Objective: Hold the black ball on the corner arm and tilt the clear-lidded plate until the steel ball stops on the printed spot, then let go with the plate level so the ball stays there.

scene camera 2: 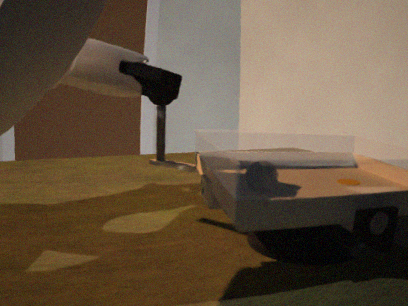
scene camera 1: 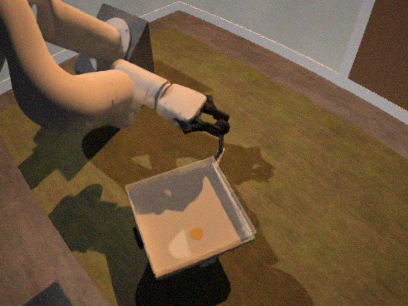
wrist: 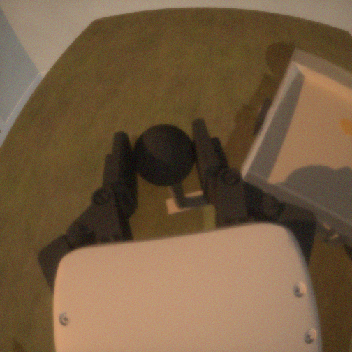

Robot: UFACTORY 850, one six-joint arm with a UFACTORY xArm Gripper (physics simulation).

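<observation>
My gripper (scene camera 1: pixel 220 123) (scene camera 2: pixel 164 86) (wrist: pixel 161 141) is shut on the black ball (scene camera 1: pixel 223 128) (scene camera 2: pixel 163 101) (wrist: pixel 164 159), which tops the post of the corner arm (scene camera 1: pixel 220 145) (scene camera 2: pixel 160 134) (wrist: pixel 191 201). The clear-lidded plate (scene camera 1: pixel 141 225) (scene camera 2: pixel 300 210) (wrist: pixel 270 131) is joined to that arm at one corner. Its exact tilt is hard to tell. The orange printed spot (scene camera 1: pixel 196 233) (scene camera 2: pixel 348 182) (wrist: pixel 346 126) shows on its floor. The steel ball (scene camera 1: pixel 167 192) (scene camera 2: pixel 261 176) lies in shadow, well off the spot, up and left of it in scene camera 1. It does not show in the wrist view.
A dark round base (scene camera 1: pixel 182 286) (scene camera 2: pixel 310 245) is under the plate. Dark brackets (scene camera 1: pixel 138 237) (scene camera 2: pixel 376 222) sit at the plate's sides. The robot's base block (scene camera 1: pixel 142 42) stands at the back. Arm and gripper shadows fall across the plate and the green-brown mat (scene camera 1: pixel 320 200).
</observation>
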